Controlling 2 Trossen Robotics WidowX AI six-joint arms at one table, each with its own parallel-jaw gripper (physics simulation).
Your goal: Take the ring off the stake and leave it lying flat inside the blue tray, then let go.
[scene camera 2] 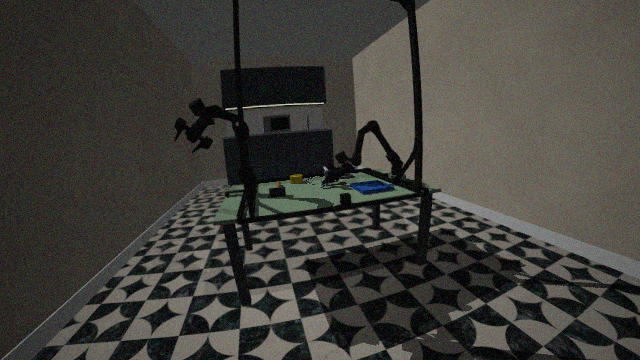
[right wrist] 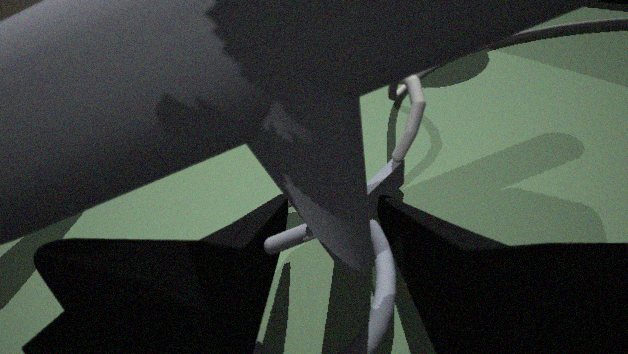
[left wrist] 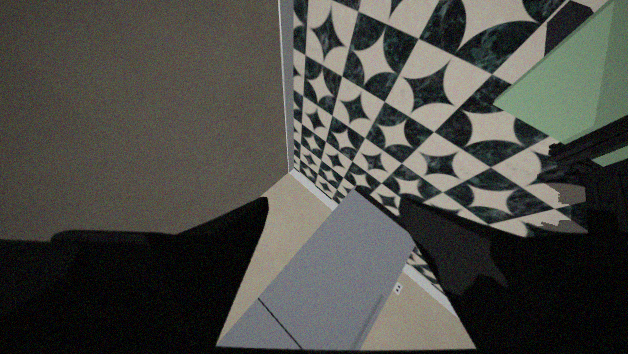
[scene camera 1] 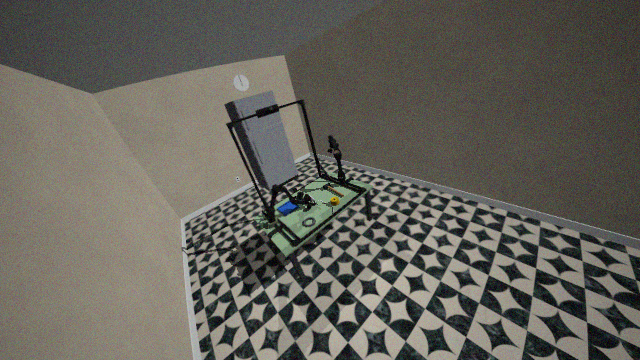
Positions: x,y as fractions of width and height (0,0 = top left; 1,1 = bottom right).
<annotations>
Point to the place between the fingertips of the right gripper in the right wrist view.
0.53,0.57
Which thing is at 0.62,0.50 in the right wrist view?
A grey ring.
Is the right gripper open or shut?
Part open.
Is the left gripper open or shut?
Open.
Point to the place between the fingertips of the left gripper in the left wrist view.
0.53,0.57
</annotations>
